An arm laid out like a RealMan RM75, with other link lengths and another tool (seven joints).
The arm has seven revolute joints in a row. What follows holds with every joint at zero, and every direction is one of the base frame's. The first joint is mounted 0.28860 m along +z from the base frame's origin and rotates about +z. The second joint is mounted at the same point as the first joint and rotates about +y. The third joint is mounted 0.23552 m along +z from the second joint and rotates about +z. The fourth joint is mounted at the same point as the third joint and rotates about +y. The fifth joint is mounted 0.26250 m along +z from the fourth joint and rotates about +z. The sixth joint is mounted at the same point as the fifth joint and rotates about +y. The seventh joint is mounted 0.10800 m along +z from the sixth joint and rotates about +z. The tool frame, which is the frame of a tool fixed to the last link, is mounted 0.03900 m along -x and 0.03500 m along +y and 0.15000 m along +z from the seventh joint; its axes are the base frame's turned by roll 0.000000, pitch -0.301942 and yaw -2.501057 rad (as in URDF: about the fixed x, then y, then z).
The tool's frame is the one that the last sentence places.
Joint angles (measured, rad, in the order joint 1, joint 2, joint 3, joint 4, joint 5, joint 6, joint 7), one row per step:
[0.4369, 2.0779, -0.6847, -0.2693, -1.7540, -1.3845, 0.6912]
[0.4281, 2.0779, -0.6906, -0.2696, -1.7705, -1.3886, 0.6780]
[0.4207, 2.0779, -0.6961, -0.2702, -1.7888, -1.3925, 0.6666]
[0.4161, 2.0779, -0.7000, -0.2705, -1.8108, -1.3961, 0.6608]
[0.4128, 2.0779, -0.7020, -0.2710, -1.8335, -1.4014, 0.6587]
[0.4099, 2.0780, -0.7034, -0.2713, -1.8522, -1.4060, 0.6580]
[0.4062, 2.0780, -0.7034, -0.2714, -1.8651, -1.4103, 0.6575]
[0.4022, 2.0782, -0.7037, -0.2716, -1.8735, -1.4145, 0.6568]
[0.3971, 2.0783, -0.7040, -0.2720, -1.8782, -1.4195, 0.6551]
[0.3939, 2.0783, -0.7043, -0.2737, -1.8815, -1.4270, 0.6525]
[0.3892, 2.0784, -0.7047, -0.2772, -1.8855, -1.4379, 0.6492]
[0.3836, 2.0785, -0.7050, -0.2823, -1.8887, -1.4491, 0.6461]
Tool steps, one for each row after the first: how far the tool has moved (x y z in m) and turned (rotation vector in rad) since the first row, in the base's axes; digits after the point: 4 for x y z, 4 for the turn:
[0.0033, -0.0073, -0.0040, -0.0130, -0.0156, 0.0114]
[0.0063, -0.0144, -0.0080, -0.0278, -0.0310, 0.0233]
[0.0087, -0.0212, -0.0121, -0.0468, -0.0447, 0.0339]
[0.0104, -0.0276, -0.0156, -0.0667, -0.0548, 0.0435]
[0.0118, -0.0330, -0.0183, -0.0836, -0.0621, 0.0504]
[0.0132, -0.0372, -0.0199, -0.0949, -0.0659, 0.0536]
[0.0142, -0.0405, -0.0209, -0.1027, -0.0673, 0.0554]
[0.0151, -0.0436, -0.0212, -0.1073, -0.0669, 0.0564]
[0.0149, -0.0459, -0.0209, -0.1102, -0.0653, 0.0618]
[0.0146, -0.0490, -0.0201, -0.1134, -0.0628, 0.0695]
[0.0144, -0.0519, -0.0189, -0.1151, -0.0605, 0.0768]

